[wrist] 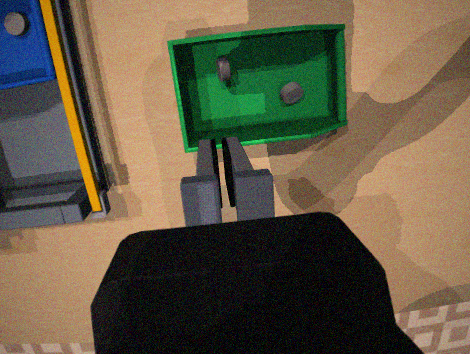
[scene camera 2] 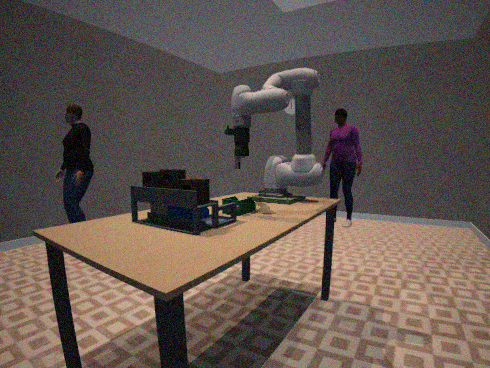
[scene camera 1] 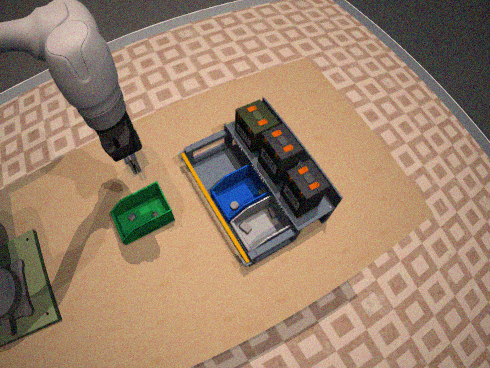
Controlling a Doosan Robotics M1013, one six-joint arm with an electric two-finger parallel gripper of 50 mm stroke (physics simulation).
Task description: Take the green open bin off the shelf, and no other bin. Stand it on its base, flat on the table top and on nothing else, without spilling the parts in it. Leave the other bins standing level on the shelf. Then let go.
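Seen in the pictures: gripper, between the fingertips: [wrist: 220, 160] [scene camera 2: 237, 169] [scene camera 1: 136, 169]; arm's base, origin of its link: [scene camera 2: 275, 195] [scene camera 1: 6, 294].
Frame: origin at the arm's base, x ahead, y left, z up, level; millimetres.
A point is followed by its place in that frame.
The green open bin [scene camera 1: 142, 212] @(x 522, y 92, z -22 mm) [scene camera 2: 239, 205] @(x 593, y 127, z 25 mm) [wrist: 260, 107] @(x 520, y 101, z -22 mm) stands upright on the table top [scene camera 1: 200, 310] @(x 567, y -241, z -25 mm), beside the shelf's yellow-edged front and apart from it. Two small round grey parts show inside it. My gripper [scene camera 1: 136, 170] @(x 564, y 94, z 201 mm) [scene camera 2: 238, 166] @(x 564, y 94, z 201 mm) [wrist: 220, 160] @(x 564, y 94, z 201 mm) is shut with nothing between the fingers. It hangs above the bin with a clear gap in the scene camera 2 view; in the wrist view its tips overlap one long rim. The blue bin [scene camera 1: 237, 190] @(x 810, y 38, z -16 mm) and the light grey bin [scene camera 1: 262, 226] @(x 826, y -93, z -16 mm) stand on the shelf [scene camera 1: 215, 206] @(x 723, y -5, z 40 mm) and look level, each holding parts.
Three dark cases with orange latches [scene camera 1: 256, 119] @(x 901, y 126, z 172 mm) [scene camera 1: 282, 145] @(x 908, y 5, z 208 mm) [scene camera 1: 307, 182] @(x 917, y -103, z 198 mm) stand on the shelf's raised rear part. The shelf's space beside the blue bin is empty. The robot's green base plate [scene camera 1: 42, 285] @(x 141, y -15, z 3 mm) [scene camera 2: 280, 199] @(x 147, y 116, z 1 mm) is on the bin's other side.
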